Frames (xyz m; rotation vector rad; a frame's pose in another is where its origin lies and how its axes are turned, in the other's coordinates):
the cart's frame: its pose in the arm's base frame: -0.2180 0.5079 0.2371 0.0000 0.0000 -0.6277
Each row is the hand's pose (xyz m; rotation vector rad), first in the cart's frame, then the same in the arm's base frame.
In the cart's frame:
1: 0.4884 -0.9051 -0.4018 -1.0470 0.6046 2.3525
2: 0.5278 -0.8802 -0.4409 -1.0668 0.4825 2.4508
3: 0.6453 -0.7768 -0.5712 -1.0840 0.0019 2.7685
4: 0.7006 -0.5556 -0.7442 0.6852 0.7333 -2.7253
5: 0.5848 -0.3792 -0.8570 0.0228 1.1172 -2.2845
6: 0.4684 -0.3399 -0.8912 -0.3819 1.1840 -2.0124
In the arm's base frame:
1: -0.3543 -0.5115 -0.1647 -0.7172 0.7962 1.7997
2: -0.3077 -0.5145 -0.2038 -0.7624 0.6942 1.8934
3: -0.1519 -0.4998 -0.3341 -0.8876 0.2898 2.2014
4: 0.0228 -0.3532 -0.5071 -0.8507 -0.4708 2.6148
5: 0.0326 -0.1425 -0.6199 0.4285 1.2340 -2.8233
6: -0.0385 -0.0423 -0.6541 0.0026 1.4252 -2.5346

